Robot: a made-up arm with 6 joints.
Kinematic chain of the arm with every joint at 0, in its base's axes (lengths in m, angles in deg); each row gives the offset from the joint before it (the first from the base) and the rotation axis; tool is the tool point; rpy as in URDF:
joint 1: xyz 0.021 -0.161 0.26 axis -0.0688 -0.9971 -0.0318
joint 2: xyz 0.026 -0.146 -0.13 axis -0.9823 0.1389 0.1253
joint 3: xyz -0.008 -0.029 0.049 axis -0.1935 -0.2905 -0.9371
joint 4: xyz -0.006 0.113 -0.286 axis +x
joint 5: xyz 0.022 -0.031 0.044 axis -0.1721 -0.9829 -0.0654
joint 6: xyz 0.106 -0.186 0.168 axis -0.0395 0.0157 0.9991
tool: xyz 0.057 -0.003 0.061 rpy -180 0 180
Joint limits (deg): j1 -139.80..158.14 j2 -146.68..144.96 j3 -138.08..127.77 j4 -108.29..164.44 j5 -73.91..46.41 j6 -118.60..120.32
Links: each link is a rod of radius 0.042 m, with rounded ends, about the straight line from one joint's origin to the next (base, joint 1, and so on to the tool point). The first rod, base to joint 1, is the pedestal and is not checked.
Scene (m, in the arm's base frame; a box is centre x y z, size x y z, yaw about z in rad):
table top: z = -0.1
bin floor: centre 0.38 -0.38 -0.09 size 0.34 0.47 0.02 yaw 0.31
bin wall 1: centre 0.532 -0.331 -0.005 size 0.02 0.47 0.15 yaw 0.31
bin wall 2: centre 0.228 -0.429 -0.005 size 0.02 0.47 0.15 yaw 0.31
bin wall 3: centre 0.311 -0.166 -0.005 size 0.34 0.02 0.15 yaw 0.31
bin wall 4: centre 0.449 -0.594 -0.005 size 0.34 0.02 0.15 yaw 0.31
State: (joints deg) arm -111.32 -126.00 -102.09 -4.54 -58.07 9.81
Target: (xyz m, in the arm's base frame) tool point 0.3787 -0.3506 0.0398
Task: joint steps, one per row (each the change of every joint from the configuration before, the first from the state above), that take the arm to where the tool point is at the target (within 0.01 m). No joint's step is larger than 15 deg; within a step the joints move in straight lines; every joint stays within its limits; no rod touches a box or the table.
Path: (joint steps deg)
1: 2.82 -1.94 4.29 12.51 0.93 -0.38
2: 2.82 -1.95 4.29 12.51 0.92 -0.38
3: 2.83 -1.94 4.28 12.51 0.93 -0.38
4: 2.82 -1.95 4.29 12.51 0.92 -0.37
5: 2.82 -1.94 4.29 12.51 0.93 -0.38
6: -5.54 -3.65 12.86 13.01 -6.82 -5.12
7: -5.55 -3.66 12.86 13.02 -6.83 -5.12
8: -5.55 -3.65 12.85 13.02 -6.82 -5.12

